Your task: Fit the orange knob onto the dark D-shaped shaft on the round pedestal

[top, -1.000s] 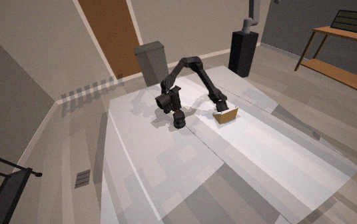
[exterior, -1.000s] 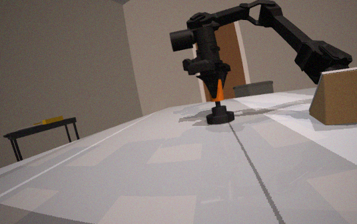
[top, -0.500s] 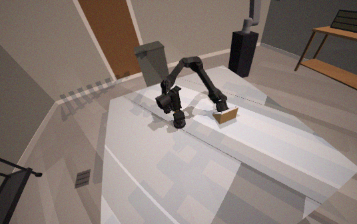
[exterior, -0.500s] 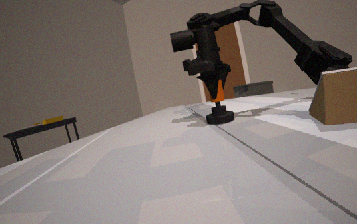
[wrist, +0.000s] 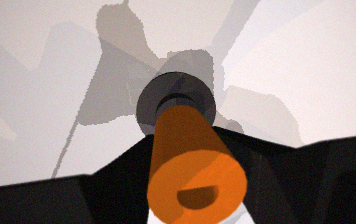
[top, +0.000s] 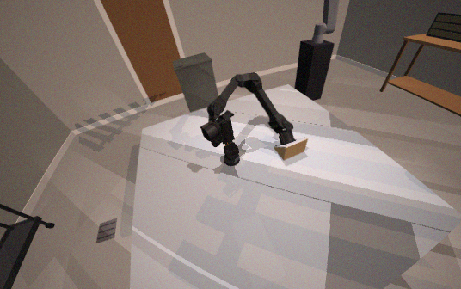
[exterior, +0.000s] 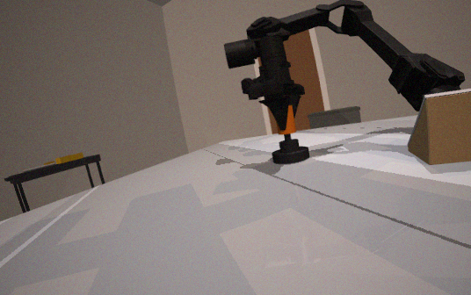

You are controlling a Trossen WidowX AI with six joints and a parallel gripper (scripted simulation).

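My gripper tip is now 2 cm below the orange knob. From my gripper tip the other things lie so: round pedestal 4 cm below.
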